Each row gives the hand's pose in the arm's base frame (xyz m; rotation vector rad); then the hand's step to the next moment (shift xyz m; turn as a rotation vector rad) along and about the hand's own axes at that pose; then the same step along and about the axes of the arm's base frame.
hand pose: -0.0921 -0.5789 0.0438 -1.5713 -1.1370 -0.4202
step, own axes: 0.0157 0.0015 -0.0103 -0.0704 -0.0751 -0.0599
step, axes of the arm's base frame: 0.0117 -0.0022 0.0146 -0.0786 -0.0891 0.0085
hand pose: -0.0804 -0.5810 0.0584 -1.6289 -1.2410 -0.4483
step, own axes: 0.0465 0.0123 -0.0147 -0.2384 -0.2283 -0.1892
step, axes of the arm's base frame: 0.0335 0.0111 0.0359 -0.2468 -0.2894 0.0104
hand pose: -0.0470 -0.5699 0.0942 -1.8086 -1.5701 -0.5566
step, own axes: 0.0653 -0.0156 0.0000 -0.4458 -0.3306 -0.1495
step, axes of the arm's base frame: -0.0032 0.0459 0.0488 -0.3894 -0.3988 -0.1405
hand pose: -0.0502 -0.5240 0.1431 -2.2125 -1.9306 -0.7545
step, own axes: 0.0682 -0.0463 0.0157 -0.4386 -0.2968 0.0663
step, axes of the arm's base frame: -0.0349 0.0761 0.0049 -0.2935 -0.3132 -0.3172
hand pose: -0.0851 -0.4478 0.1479 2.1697 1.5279 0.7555
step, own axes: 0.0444 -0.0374 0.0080 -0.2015 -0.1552 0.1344
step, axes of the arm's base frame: -0.0109 0.0544 -0.0189 -0.0841 -0.1377 -0.2382
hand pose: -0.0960 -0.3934 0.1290 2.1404 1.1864 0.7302
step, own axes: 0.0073 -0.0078 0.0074 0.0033 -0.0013 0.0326
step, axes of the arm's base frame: 0.0041 0.0081 -0.0092 0.0235 -0.0038 -0.0226
